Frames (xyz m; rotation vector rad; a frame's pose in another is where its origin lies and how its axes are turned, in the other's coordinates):
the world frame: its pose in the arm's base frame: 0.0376 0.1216 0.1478 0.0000 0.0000 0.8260
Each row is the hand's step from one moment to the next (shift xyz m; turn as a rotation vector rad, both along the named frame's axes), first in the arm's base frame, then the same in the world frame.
Working: the arm's base frame: its pose in the world frame: -0.1149 -0.0548 -0.1478 0.0000 0.0000 -0.8260

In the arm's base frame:
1: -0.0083 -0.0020 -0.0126 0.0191 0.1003 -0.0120
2: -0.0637 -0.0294 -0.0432 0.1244 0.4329 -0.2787
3: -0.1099 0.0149 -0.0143 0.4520 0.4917 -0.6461
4: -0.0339 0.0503 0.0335 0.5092 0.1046 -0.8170
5: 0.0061 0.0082 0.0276 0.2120 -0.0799 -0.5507
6: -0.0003 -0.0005 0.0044 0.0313 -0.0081 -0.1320
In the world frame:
1: -0.0071 0.0047 -0.0126 0.0867 0.0539 -0.0120
2: -0.0648 0.0269 -0.0432 0.4026 0.2020 -0.2787
3: -0.0635 0.0909 -0.0143 0.6679 0.0010 -0.6461
4: 0.0140 0.0590 0.0335 0.4221 -0.3035 -0.8170
5: 0.0102 0.0011 0.0276 0.0850 -0.2100 -0.5507
6: -0.0006 -0.0001 0.0044 0.0153 -0.0285 -0.1320

